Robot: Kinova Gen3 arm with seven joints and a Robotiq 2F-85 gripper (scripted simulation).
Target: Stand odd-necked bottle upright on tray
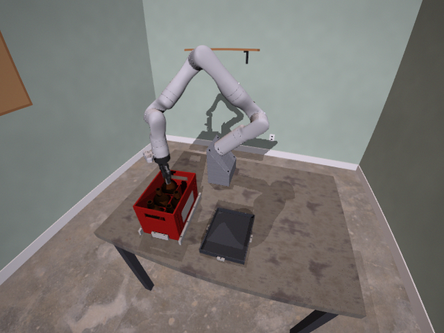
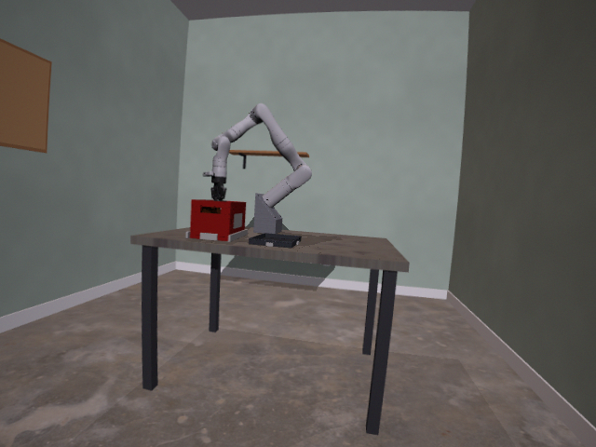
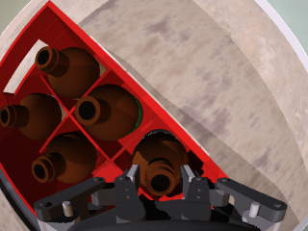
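The crate is 80 mm ahead of my hand, 70 mm below it and 50 mm to the left of it. Also, from my hand: dark tray 350 mm to the left, 140 mm below, 110 mm ahead.
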